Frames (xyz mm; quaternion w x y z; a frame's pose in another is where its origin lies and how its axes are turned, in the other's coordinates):
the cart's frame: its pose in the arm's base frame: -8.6 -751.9 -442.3 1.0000 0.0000 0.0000 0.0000
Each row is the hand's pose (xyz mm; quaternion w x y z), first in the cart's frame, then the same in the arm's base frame.
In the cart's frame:
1: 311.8 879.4 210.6 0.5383 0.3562 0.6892 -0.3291
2: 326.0 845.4 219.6 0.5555 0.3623 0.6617 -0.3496
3: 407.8 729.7 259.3 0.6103 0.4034 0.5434 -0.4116
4: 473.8 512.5 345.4 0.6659 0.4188 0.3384 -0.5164
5: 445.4 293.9 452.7 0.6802 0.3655 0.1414 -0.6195
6: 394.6 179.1 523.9 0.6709 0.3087 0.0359 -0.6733
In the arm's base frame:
1: 303.2 127.5 -231.7 0.5383 0.3562 0.6892 -0.3291
2: 317.4 93.5 -222.7 0.5555 0.3623 0.6617 -0.3496
3: 399.2 -22.2 -183.0 0.6103 0.4034 0.5434 -0.4116
4: 465.2 -239.4 -96.9 0.6659 0.4188 0.3384 -0.5164
5: 436.8 -458.0 10.4 0.6802 0.3655 0.1414 -0.6195
6: 386.0 -572.8 81.6 0.6709 0.3087 0.0359 -0.6733

